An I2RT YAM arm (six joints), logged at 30 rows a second.
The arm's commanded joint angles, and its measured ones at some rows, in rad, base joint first. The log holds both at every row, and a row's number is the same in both.
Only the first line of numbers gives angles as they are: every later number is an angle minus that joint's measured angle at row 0.
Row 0, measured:
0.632, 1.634, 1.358, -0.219, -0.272, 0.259
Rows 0 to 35, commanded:
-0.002, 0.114, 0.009, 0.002, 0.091, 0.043
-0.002, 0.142, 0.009, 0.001, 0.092, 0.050
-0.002, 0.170, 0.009, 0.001, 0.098, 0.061
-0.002, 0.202, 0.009, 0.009, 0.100, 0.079
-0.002, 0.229, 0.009, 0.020, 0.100, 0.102
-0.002, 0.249, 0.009, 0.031, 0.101, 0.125
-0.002, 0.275, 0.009, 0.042, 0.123, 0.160
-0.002, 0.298, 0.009, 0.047, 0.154, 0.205
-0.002, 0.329, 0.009, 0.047, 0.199, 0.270
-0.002, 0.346, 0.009, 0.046, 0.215, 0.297
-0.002, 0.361, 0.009, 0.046, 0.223, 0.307
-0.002, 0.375, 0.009, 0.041, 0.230, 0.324
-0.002, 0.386, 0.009, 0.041, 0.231, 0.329
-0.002, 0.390, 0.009, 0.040, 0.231, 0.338
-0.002, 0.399, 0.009, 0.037, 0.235, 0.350
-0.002, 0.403, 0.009, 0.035, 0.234, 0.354
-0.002, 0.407, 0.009, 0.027, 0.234, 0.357
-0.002, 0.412, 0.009, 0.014, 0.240, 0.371
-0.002, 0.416, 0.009, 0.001, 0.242, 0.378
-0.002, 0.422, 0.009, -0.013, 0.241, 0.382
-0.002, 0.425, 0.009, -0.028, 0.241, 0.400
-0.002, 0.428, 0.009, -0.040, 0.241, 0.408
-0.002, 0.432, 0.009, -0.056, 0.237, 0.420
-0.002, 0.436, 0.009, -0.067, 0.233, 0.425
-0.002, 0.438, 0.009, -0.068, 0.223, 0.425
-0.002, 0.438, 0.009, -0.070, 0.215, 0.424
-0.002, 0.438, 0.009, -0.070, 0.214, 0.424
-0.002, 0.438, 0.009, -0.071, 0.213, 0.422
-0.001, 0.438, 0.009, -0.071, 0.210, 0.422
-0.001, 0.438, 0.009, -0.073, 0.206, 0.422
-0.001, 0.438, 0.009, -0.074, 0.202, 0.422
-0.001, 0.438, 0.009, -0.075, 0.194, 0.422
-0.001, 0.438, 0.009, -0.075, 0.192, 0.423
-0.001, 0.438, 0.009, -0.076, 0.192, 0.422
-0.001, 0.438, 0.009, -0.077, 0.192, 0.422
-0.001, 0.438, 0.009, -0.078, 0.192, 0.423
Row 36, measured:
0.000, 0.422, 0.000, -0.073, 0.204, 0.418
